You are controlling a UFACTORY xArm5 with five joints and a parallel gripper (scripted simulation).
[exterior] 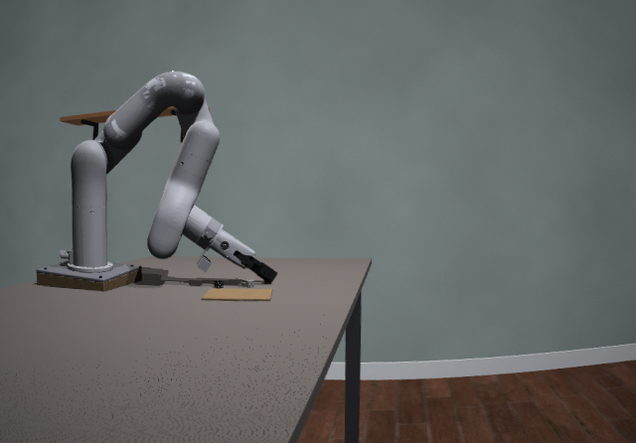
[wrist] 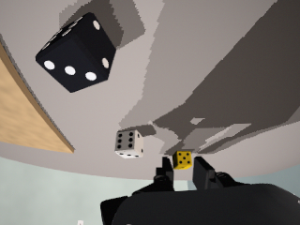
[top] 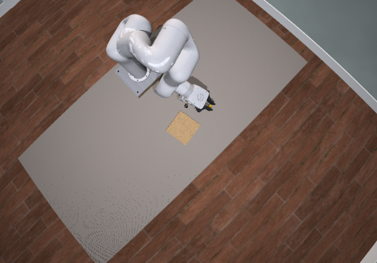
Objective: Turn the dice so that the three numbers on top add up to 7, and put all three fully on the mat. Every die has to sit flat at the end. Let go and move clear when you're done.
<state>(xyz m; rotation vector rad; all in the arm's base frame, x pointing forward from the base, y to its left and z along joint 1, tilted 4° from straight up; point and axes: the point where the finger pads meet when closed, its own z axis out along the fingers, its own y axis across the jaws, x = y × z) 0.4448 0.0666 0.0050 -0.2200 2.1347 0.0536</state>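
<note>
The yellow die is 20 mm below my hand. Round my hand: white die: 60 mm to the right, 40 mm behind, 20 mm below; black die: 110 mm behind, 80 mm to the right, 20 mm below; tan mat: 180 mm to the right, 50 mm behind, 20 mm below.
</note>
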